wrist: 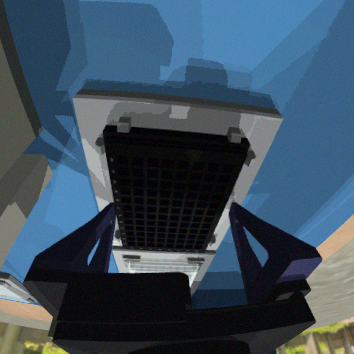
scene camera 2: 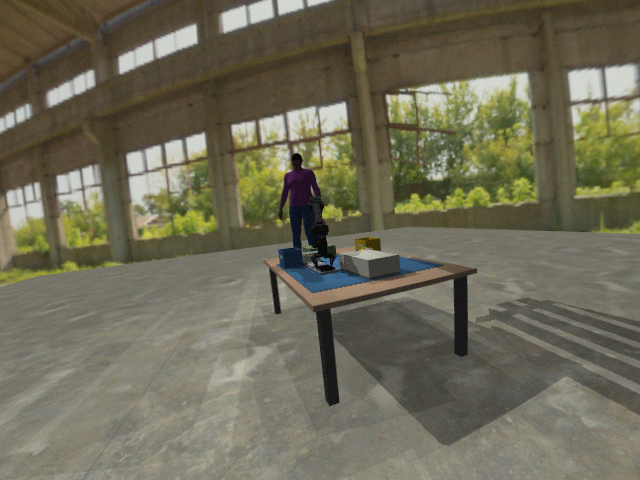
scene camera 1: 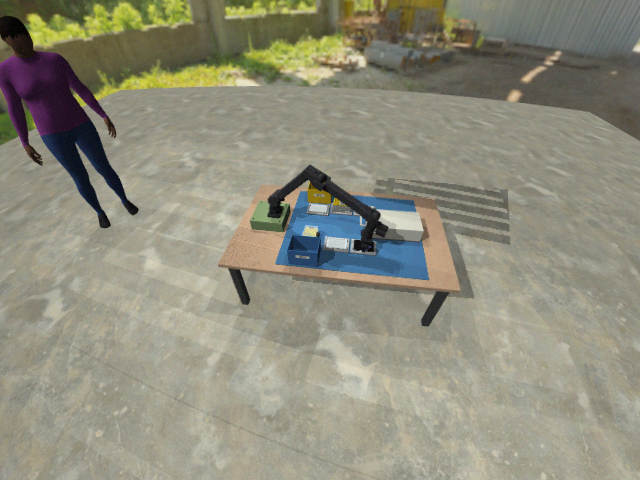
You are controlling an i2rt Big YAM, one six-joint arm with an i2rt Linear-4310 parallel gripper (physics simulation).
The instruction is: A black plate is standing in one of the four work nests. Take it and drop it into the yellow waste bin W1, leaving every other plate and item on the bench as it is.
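Frame: origin at the arm's base, x ahead, y left, z up, level; millimetres.
Seen in the pictures: gripper, fingertip midpoint: (wrist: pixel 173 207) (scene camera 2: pixel 324 268) (scene camera 1: pixel 363 246); arm's base, link origin: (scene camera 1: pixel 275 212).
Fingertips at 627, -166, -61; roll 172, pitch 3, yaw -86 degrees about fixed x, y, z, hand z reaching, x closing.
Offsets run from my fingertips to a thing's top centre, as dx, dy, dz. "spot": to the spot under its first point.
The black plate {+4, +4, +10} (scene camera 1: pixel 363 247) (scene camera 2: pixel 326 268) (wrist: pixel 175 190) has a grid of wells. It lies flat in a grey work nest {spot: +58, +59, -4} (wrist: pixel 89 135) at the front of the blue mat, between small corner posts. My gripper (scene camera 1: pixel 364 241) (scene camera 2: pixel 324 260) (wrist: pixel 173 207) is open and empty, low over this nest. In the wrist view its fingertips appear on either side of the plate's near part; their exact height above it is hard to tell. The yellow waste bin {-369, +493, +104} (scene camera 1: pixel 318 195) (scene camera 2: pixel 367 243) stands at the back of the mat, near the arm's base.
A pale plate {-170, -4, +10} (scene camera 1: pixel 337 242) sits in the neighbouring nest. Another pale plate {-356, +341, +4} (scene camera 1: pixel 317 208) sits in a back nest. A blue bin {-349, -144, +104} (scene camera 1: pixel 303 252) (scene camera 2: pixel 290 258) stands front left, near a yellow item {-349, +9, +58} (scene camera 1: pixel 310 230). A white box {+207, +206, +90} (scene camera 1: pixel 405 226) (scene camera 2: pixel 370 263) is to the right. A person (scene camera 1: pixel 59 98) (scene camera 2: pixel 299 188) stands beyond the table.
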